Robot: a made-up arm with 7 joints.
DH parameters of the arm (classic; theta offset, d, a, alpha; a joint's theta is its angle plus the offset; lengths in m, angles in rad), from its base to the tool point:
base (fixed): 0 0.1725 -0.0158 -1.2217
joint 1: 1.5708 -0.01 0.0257 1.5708
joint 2: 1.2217 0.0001 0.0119 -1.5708
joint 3: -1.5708 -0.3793 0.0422 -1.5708
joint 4: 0 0.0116 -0.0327 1.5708
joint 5: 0 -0.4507 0.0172 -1.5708
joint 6: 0 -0.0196 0.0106 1.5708
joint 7: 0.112 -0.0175 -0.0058 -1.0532
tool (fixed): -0.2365 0.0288 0 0
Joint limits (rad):
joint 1: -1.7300..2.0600
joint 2: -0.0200..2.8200
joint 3: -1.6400..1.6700
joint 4: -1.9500..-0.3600
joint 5: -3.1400..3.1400
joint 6: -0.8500..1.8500
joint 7: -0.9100..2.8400
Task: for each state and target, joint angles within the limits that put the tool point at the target. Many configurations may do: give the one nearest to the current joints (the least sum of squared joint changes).
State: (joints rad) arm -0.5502 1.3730 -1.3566 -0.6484 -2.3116 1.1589 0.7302
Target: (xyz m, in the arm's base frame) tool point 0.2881 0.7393 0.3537
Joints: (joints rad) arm -1.0209 1.7470 -1.0993 -0.4041 -2.3313 1.0986 0.6910
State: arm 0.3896 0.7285 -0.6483 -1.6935 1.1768 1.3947 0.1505
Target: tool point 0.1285 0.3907 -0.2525
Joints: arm 0.8237 1.1355 -0.0744 -1.7534 1.1754 1.4087 0.2133
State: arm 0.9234 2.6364 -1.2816 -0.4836 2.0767 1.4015 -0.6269
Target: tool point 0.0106 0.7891 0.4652
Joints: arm 0.8663 2.1647 -1.6400 -0.3630 2.1191 1.4294 -0.8500
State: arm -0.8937 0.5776 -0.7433 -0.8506 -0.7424 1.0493 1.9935
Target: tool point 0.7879 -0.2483 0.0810
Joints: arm -1.3633 0.2275 -0.7056 -0.5641 -0.7964 1.0027 2.1360
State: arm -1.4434 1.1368 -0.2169 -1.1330 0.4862 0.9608 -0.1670
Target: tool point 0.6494 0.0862 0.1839
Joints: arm -0.8393 1.0476 -0.5738 -1.5023 0.4641 0.9575 -0.1264
